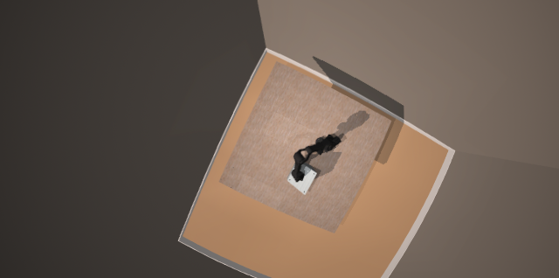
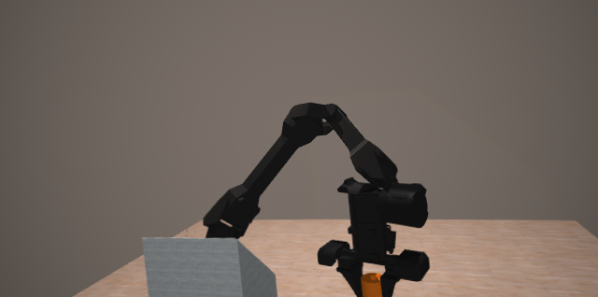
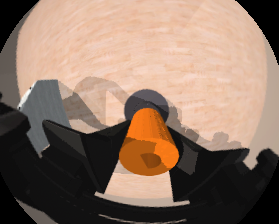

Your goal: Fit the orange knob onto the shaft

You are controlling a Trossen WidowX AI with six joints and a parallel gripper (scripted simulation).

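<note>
My gripper tip is 20 mm below the orange knob. The rest, counted from my gripper tip: dark round pedestal: 40 mm below.
</note>
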